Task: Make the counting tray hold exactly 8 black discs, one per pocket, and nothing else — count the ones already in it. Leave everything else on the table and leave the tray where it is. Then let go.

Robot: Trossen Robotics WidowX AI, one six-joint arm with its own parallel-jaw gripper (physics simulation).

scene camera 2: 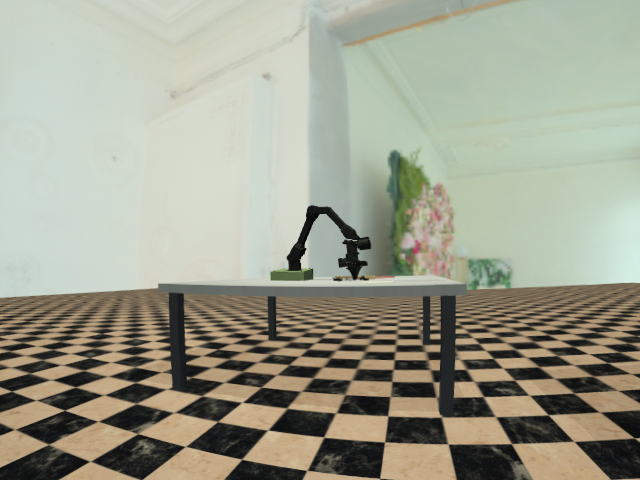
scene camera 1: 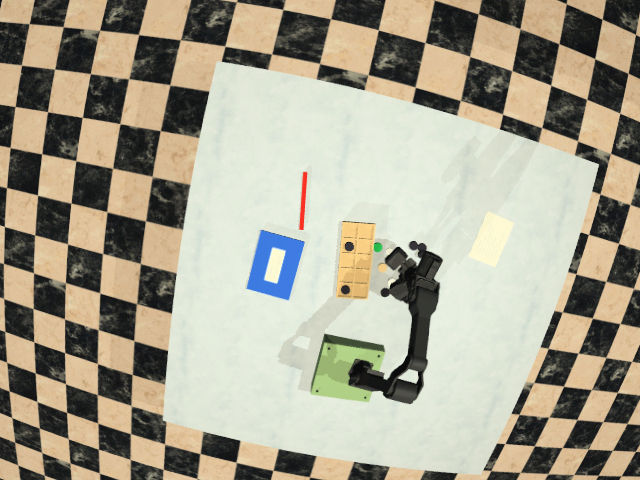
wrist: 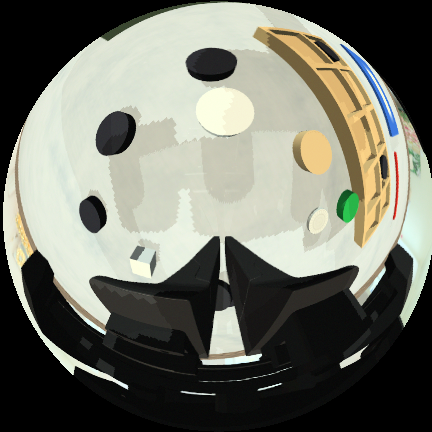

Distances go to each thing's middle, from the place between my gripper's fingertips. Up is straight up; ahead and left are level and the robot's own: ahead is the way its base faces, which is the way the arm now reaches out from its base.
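Tan counting tray (scene camera 1: 354, 270): 160 mm to the left of my hand, 50 mm behind it, 10 mm above it. The tan disc (wrist: 311, 150) is 80 mm to the left of my hand and 40 mm behind it. Going by their middles, the disc is the nearest to my hand of the things named here.
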